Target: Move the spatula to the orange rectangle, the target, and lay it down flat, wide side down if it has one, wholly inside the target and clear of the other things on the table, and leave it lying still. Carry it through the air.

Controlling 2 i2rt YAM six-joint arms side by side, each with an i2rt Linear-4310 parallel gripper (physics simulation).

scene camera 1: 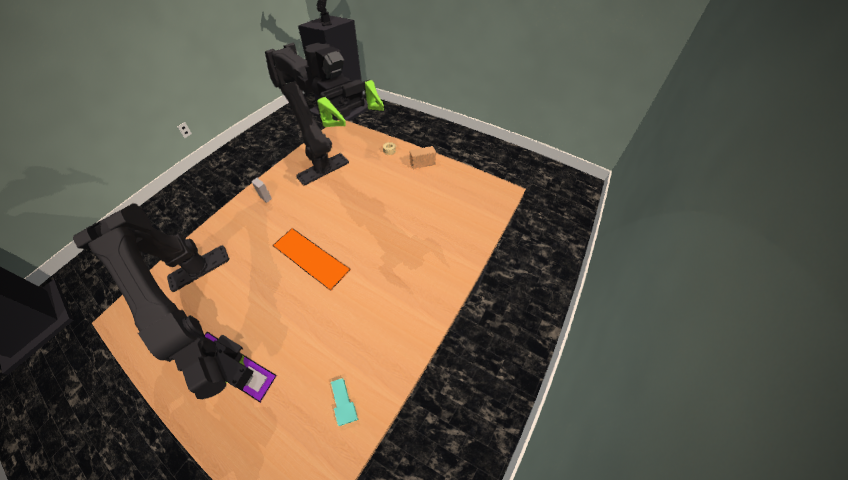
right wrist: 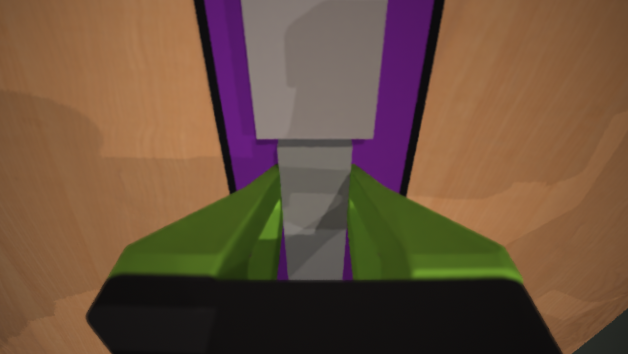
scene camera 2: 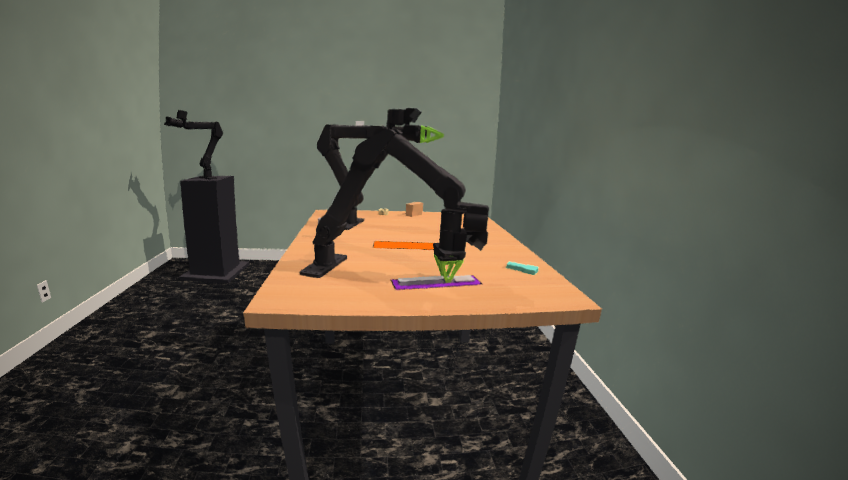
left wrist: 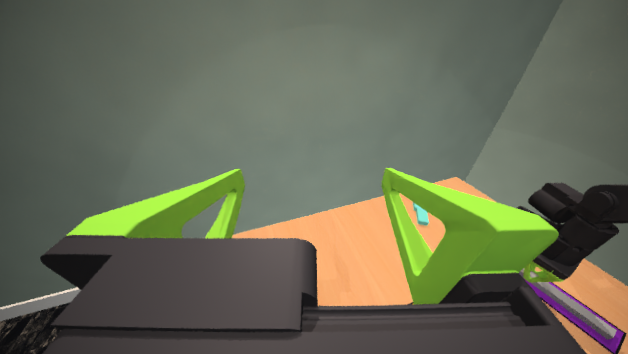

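Pixels of known places: left gripper, fingertip midpoint: [scene camera 1: 364, 115] [scene camera 2: 441, 135] [left wrist: 313, 176]; right gripper, fingertip midpoint: [right wrist: 315, 177] [scene camera 2: 446, 281] [left wrist: 529, 277]; left arm's base, origin of the base link: [scene camera 1: 323, 169] [scene camera 2: 349, 224]; right arm's base, origin of the base link: [scene camera 1: 199, 268] [scene camera 2: 325, 266].
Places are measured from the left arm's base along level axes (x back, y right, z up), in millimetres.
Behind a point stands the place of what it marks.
The grey spatula [scene camera 1: 257, 379] @[z 9, x -569, y 506 mm] [scene camera 2: 413, 280] @[z 14, x -432, y 593 mm] [left wrist: 575, 306] @[z 14, x -444, y 572 mm] [right wrist: 320, 70] @[z 9, x -556, y 519 mm] lies flat on a purple rectangle [scene camera 1: 258, 396] @[z 1, x -605, y 524 mm] [scene camera 2: 437, 286] @[z 1, x -498, y 583 mm] [right wrist: 400, 100] @[z 1, x -557, y 549 mm]. It has a wide blade and a narrower handle. My right gripper [scene camera 2: 449, 279] @[z 2, x -515, y 538 mm] [left wrist: 529, 277] @[z 2, x -515, y 538 mm] [right wrist: 315, 177] @[z 2, x -515, y 538 mm] points down and is shut on the handle, close behind the blade; in scene camera 1 the arm hides most of its fingers. The orange rectangle [scene camera 1: 311, 259] @[z 1, x -342, y 224 mm] [scene camera 2: 403, 245] @[z 1, x -309, y 234 mm] lies near the table's middle with nothing on it. My left gripper [scene camera 1: 357, 110] @[z 407, x -390, y -1 mm] [scene camera 2: 441, 134] @[z 407, x -390, y -1 mm] [left wrist: 313, 176] @[z 407, x -390, y -1 mm] is open and empty, high at the far end.
A teal object [scene camera 1: 343, 402] @[z 15, x -742, y 361 mm] [scene camera 2: 522, 268] @[z 11, x -738, y 377 mm] [left wrist: 422, 215] @[z 15, x -716, y 352 mm] lies near the table's edge. A grey block [scene camera 1: 261, 190] @[z 59, x -19, y 240 mm] stands near the left arm's base. A beige ring [scene camera 1: 388, 152] @[z 12, x -92, y -246 mm] and a brown block [scene camera 1: 423, 157] @[z 47, x -237, y -303 mm] [scene camera 2: 414, 209] @[z 36, x -228, y -280 mm] are at the far end.
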